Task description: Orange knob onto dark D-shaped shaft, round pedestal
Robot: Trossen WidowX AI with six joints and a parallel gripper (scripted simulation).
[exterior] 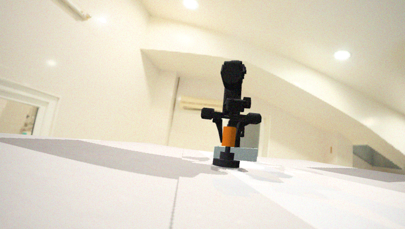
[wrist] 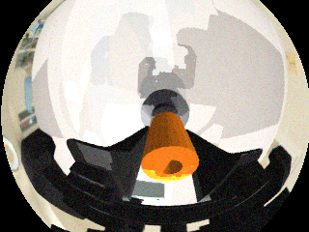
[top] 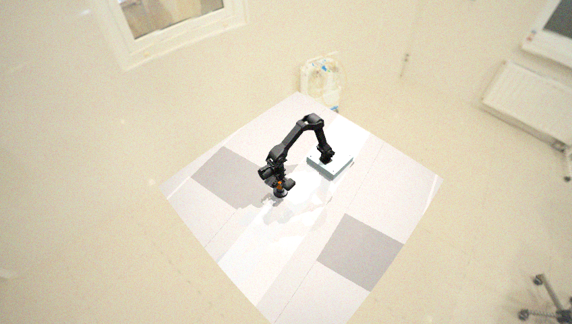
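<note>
My gripper tip is now 20 mm below the orange knob. Round my gripper tip: pedestal: 40 mm below.
</note>
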